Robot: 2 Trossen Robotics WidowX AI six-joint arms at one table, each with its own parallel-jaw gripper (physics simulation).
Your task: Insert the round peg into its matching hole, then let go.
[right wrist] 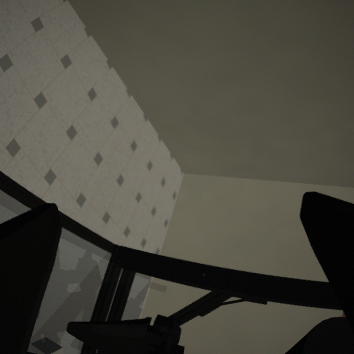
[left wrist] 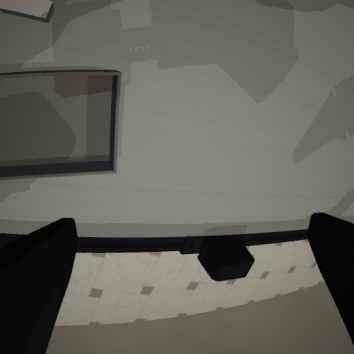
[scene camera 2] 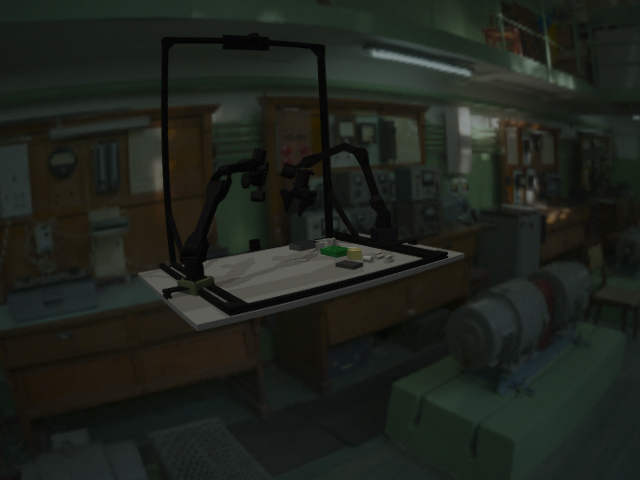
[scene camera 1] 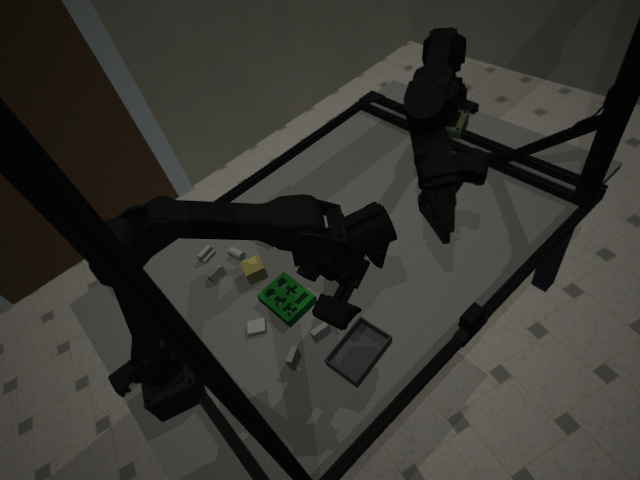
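The round peg [scene camera 1: 236,253] [scene camera 2: 368,258], a small white cylinder, lies on its side behind the yellow block. The green board [scene camera 1: 286,298] [scene camera 2: 333,251] has several shaped holes; its round hole [scene camera 1: 269,292] is near the board's left corner in scene camera 1. My left gripper [scene camera 1: 360,288] [scene camera 2: 294,208] [left wrist: 196,229] is open and empty, raised above the table to the right of the board in scene camera 1. My right gripper [scene camera 1: 440,231] [scene camera 2: 252,189] [right wrist: 182,211] is open and empty, high up and far from the board. Neither wrist view shows the peg or the board.
A yellow block [scene camera 1: 254,269] [scene camera 2: 354,253] stands between peg and board. Several white pieces lie around the board, one [scene camera 1: 255,326] at its lower left. A grey tray [scene camera 1: 341,373] [scene camera 2: 302,245] [left wrist: 116,125] is near the table edge. A dark flat piece [scene camera 2: 348,264] lies near the board.
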